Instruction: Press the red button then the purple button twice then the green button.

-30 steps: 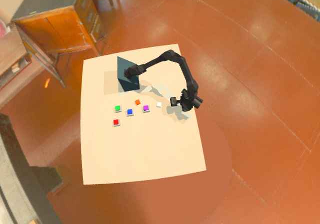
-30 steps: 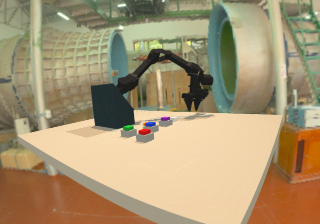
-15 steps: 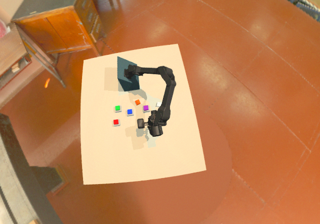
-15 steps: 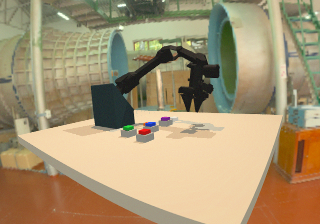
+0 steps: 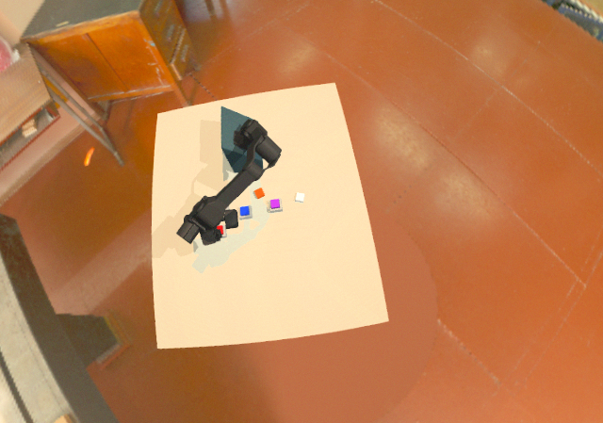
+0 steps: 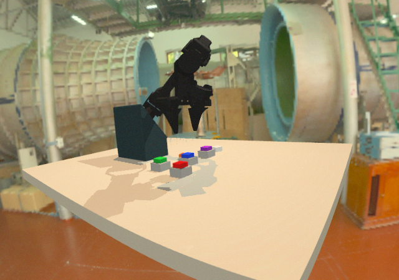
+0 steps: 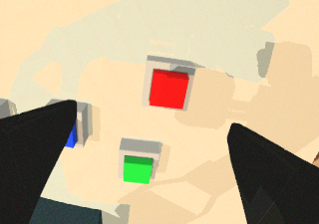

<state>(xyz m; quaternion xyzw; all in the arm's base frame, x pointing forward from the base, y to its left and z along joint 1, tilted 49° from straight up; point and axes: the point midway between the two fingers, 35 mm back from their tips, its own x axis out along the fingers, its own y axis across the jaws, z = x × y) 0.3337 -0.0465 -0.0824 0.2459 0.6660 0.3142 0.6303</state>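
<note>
Right now my gripper tip is 2 cm past the red button, 2 cm to the left of it and 9 cm above it. Also, from my gripper tip: blue button 9 cm behind, 9 cm to the left, 9 cm below; green button 12 cm behind, 1 cm to the right, 9 cm below; purple button 11 cm behind, 21 cm to the left, 9 cm below.
</note>
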